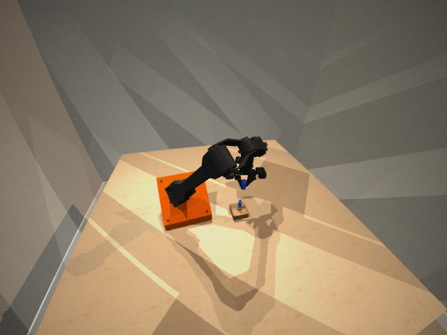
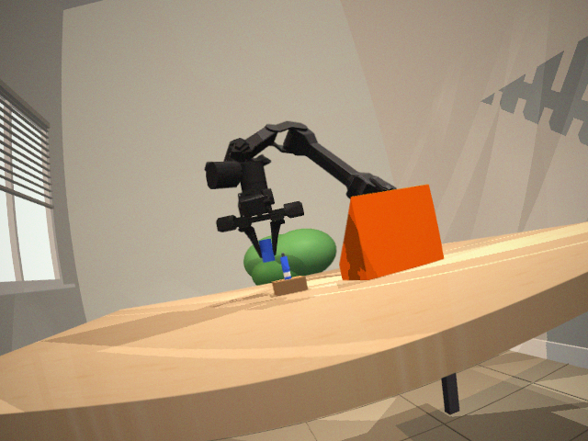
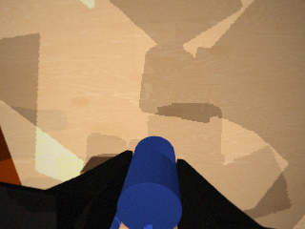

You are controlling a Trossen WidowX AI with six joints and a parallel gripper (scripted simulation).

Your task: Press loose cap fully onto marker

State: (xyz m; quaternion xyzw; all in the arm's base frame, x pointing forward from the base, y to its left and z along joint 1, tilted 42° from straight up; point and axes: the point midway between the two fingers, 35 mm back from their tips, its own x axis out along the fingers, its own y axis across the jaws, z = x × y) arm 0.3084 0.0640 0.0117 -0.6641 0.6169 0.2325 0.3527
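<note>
The wooden holder block is 4 cm behind my gripper tip, 9 cm to the right of it and 8 cm below it. Round my gripper tip: blue cap (1 cm above).
</note>
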